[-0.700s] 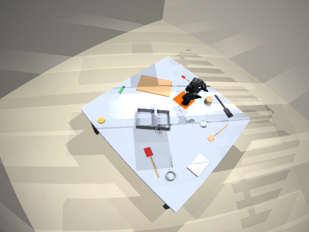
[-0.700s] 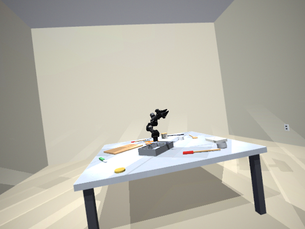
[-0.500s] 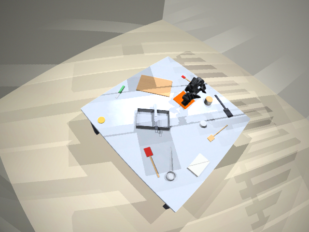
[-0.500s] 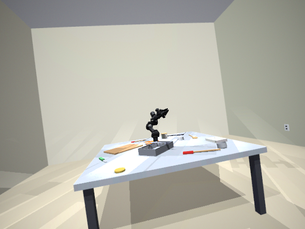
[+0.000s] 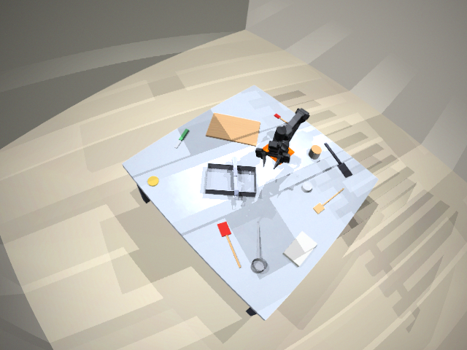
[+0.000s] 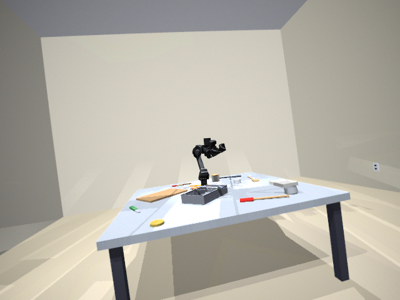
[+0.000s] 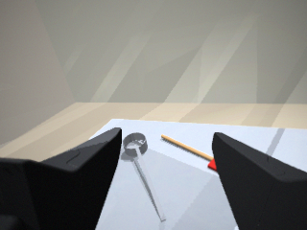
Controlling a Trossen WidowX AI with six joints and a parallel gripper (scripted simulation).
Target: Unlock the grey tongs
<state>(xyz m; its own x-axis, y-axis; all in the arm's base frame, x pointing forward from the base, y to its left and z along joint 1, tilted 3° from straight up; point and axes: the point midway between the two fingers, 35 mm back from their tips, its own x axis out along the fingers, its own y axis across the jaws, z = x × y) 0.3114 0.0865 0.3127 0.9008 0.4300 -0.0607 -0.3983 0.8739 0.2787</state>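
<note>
Now: gripper tip 5 cm short of the roasting tin, 19 cm to the left of it and 28 cm above it. Round my gripper tip: cork-topped cylinder (55 cm behind, 5 cm to the left, 27 cm below); then red spatula (33 cm ahead, 8 cm to the left, 30 cm below); then white block (8 cm ahead, 40 cm to the left, 29 cm below).
</note>
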